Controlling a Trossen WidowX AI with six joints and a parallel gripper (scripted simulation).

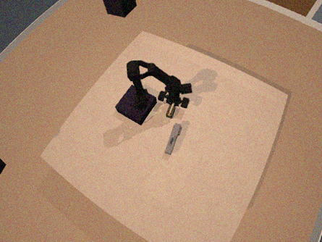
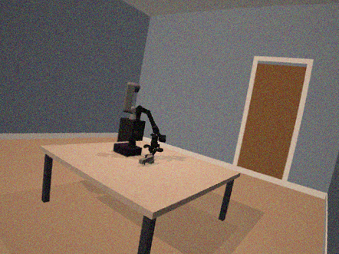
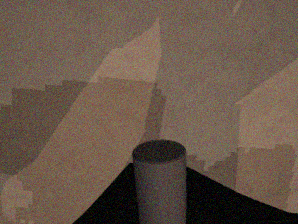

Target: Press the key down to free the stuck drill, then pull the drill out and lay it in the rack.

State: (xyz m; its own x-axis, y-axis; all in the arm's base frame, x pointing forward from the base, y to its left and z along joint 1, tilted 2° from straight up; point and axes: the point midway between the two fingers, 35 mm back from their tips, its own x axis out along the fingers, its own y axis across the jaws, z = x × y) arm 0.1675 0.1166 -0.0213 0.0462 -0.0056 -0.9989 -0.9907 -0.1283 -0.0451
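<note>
The drill lies 4 cm to the right of my gripper tip and 3 cm above it. The rest, counted from my gripper tip: dark block (5 cm to the right, 1 cm above).
</note>
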